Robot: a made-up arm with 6 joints. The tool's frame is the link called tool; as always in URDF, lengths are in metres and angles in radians. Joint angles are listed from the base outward. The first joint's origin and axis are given. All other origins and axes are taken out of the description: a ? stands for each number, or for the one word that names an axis. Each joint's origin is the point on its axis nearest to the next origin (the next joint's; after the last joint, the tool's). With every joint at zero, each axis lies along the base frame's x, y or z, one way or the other. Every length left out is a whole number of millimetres.
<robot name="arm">
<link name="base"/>
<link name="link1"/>
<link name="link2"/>
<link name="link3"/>
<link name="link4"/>
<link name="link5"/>
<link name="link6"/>
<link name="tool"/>
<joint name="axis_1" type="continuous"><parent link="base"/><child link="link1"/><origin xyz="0.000 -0.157 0.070" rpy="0.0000 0.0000 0.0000"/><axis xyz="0 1 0"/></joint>
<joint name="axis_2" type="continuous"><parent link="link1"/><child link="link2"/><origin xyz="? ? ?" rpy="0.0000 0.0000 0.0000"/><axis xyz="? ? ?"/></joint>
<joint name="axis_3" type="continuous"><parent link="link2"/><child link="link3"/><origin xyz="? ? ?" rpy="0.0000 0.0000 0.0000"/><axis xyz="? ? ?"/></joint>
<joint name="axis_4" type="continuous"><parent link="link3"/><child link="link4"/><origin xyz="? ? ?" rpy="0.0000 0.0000 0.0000"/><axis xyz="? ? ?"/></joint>
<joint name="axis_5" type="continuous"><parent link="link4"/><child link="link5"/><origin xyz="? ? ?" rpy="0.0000 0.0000 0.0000"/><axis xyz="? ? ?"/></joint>
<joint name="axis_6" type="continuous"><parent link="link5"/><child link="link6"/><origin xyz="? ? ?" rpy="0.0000 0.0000 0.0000"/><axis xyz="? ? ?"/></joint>
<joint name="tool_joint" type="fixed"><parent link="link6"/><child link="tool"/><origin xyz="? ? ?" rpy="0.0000 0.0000 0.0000"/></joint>
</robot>
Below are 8 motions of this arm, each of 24 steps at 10 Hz.
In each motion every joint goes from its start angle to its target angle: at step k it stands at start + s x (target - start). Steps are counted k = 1, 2, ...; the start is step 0. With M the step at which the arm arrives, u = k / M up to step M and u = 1 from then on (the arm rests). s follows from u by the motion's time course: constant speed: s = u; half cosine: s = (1 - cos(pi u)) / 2; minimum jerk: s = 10 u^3 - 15 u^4 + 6 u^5.
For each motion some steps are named. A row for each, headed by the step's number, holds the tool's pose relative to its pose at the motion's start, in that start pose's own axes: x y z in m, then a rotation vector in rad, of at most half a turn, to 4 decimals.
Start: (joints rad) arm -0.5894 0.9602 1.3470 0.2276 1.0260 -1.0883
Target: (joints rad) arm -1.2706 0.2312 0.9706 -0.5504 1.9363 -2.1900
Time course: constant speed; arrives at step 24
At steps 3, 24:
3: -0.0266 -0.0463 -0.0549 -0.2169 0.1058 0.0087
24: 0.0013 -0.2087 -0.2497 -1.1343 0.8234 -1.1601

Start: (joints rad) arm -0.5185 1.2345 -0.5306 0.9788 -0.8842 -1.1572
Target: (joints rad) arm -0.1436 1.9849 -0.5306 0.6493 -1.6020 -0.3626
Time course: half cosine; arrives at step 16
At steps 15, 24:
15: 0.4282 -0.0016 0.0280 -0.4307 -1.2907 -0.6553
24: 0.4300 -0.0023 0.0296 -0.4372 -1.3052 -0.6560

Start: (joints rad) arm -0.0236 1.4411 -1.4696 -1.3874 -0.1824 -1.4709
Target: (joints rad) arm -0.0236 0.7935 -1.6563 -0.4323 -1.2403 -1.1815
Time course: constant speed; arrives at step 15
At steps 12, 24:
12: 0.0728 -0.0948 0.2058 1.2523 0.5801 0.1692
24: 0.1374 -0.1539 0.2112 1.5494 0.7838 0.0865

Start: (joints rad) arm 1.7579 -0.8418 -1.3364 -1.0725 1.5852 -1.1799
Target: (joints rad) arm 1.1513 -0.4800 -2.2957 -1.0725 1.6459 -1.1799
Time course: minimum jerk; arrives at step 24
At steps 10, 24:
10: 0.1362 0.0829 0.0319 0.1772 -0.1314 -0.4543
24: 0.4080 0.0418 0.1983 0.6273 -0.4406 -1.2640

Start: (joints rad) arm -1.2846 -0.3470 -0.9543 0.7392 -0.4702 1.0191
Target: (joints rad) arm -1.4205 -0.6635 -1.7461 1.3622 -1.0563 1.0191
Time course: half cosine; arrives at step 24
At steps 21, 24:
21: 0.1496 -0.0608 0.2411 0.5925 -0.0422 -0.7756
24: 0.1494 -0.0636 0.2500 0.6197 -0.0341 -0.7925

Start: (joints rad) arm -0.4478 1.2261 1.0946 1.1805 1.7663 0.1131
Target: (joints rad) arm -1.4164 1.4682 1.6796 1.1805 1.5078 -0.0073
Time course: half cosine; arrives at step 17
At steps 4, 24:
4: 0.0099 -0.0042 -0.0176 -0.0855 -0.0671 -0.0881
24: 0.0699 -0.0662 -0.0302 -0.3360 -0.7708 -0.6650

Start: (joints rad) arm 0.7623 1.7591 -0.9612 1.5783 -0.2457 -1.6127
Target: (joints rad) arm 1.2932 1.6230 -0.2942 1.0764 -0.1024 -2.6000
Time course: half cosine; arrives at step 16
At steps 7, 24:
7: -0.1174 -0.0288 0.1560 0.1699 0.5156 0.0055
24: -0.1123 -0.1344 0.4871 0.3942 1.4367 0.0568

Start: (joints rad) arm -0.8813 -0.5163 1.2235 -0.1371 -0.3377 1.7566
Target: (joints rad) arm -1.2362 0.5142 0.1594 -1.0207 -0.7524 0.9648
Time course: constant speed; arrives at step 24
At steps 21, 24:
21: 0.3871 -0.2276 0.5145 -1.5112 -0.8658 0.5386
24: 0.3899 -0.1713 0.6340 -1.7275 -1.0461 0.5181

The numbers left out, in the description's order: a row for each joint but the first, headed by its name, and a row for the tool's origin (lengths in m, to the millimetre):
axis_2: xyz -0.029 0.000 0.035, axis -1 0 0
axis_3: xyz 0.000 -0.171 0.087, axis 0 1 0
axis_4: xyz 0.052 0.000 0.124, axis 1 0 0
axis_5: xyz 0.000 -0.047 0.048, axis 0 0 1
axis_6: xyz 0.107 0.235 0.000, axis 0 -1 0
tool: xyz -0.067 0.000 -0.249

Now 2 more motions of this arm.
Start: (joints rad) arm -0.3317 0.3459 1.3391 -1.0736 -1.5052 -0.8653
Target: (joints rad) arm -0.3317 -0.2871 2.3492 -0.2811 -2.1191 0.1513
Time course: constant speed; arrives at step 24
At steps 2, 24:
2: 0.0069 0.0185 -0.0194 -0.0314 -0.0089 0.0362
24: 0.1004 0.0870 -0.2778 -0.6190 -0.5730 0.3341

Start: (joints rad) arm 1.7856 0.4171 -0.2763 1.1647 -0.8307 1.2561
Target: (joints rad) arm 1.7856 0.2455 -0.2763 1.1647 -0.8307 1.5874
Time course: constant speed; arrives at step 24
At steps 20, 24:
20: 0.0878 -0.0314 -0.0261 0.0058 -0.1983 -0.1203
24: 0.1047 -0.0398 -0.0306 0.0030 -0.2378 -0.1445

